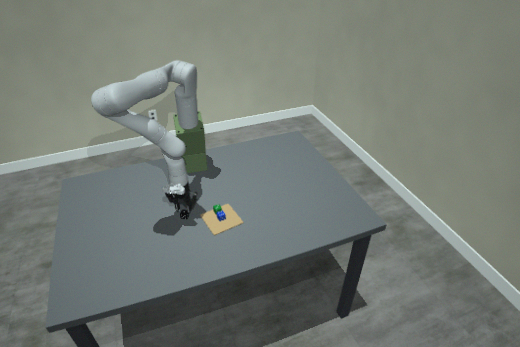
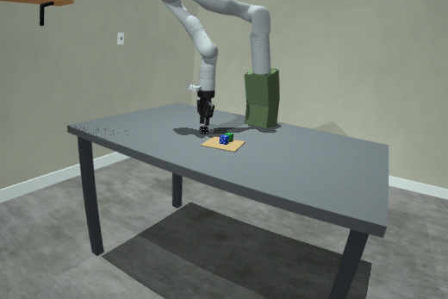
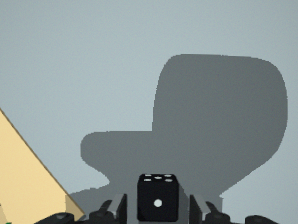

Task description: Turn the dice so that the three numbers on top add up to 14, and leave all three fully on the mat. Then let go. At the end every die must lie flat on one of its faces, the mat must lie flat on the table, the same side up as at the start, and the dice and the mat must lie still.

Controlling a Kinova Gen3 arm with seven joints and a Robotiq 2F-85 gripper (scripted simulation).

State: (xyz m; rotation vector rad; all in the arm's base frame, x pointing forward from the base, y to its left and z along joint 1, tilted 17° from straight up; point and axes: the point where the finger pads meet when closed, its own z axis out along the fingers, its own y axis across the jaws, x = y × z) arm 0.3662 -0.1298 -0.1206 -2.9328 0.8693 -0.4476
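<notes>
The black die is 4 cm below my hand. Round my hand: tan mat 14 cm to the left, 7 cm ahead, 5 cm below; blue die 14 cm to the left, 7 cm ahead, 4 cm below; green die 14 cm to the left, 4 cm below, 3 cm ahead.
</notes>
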